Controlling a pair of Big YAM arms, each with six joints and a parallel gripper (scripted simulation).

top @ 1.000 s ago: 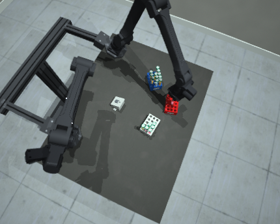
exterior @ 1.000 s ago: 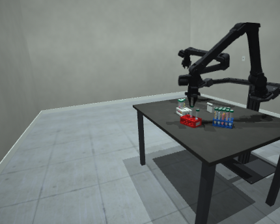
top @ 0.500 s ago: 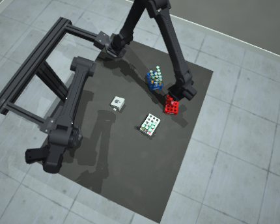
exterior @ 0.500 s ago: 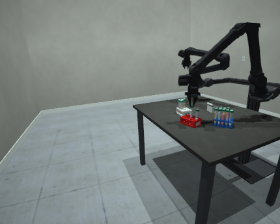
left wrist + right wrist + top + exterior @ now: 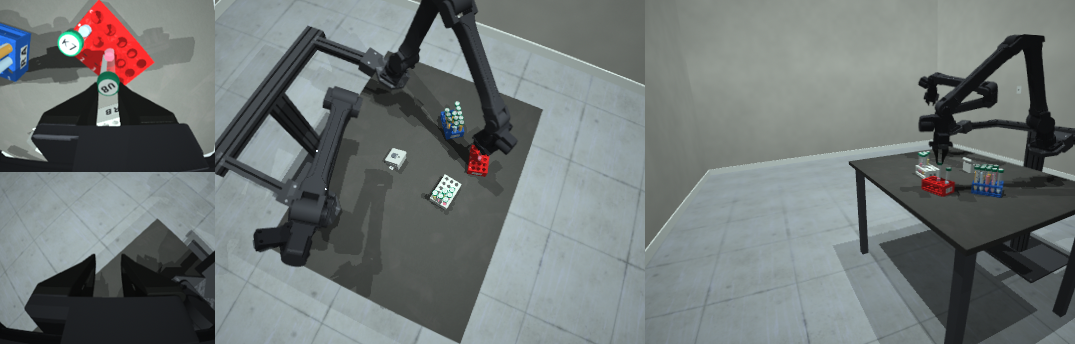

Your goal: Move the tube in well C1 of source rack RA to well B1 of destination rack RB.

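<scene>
Right now the tube is 60 mm below my left hand. Round my left hand: white rack RB (80 mm behind, 200 mm to the right, 110 mm below); red rack (10 mm ahead, 110 mm below); white button box (360 mm behind, 140 mm to the right, 90 mm below).
</scene>
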